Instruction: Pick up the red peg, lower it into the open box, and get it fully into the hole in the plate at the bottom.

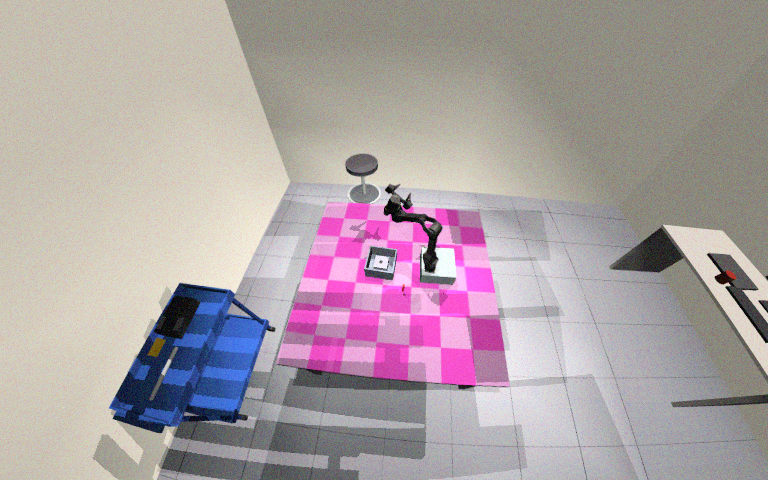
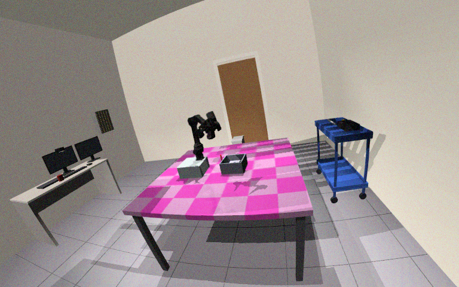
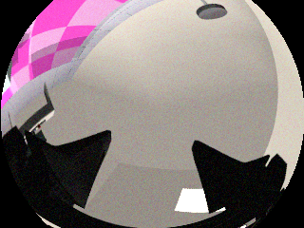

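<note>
The red peg is 470 mm to the left of my gripper tip, 400 mm below it and 100 mm behind it. Also, from my gripper tip: grey box: 420 mm below, 320 mm to the left, 80 mm ahead; then plate: 400 mm below, 320 mm to the left, 80 mm ahead.
</note>
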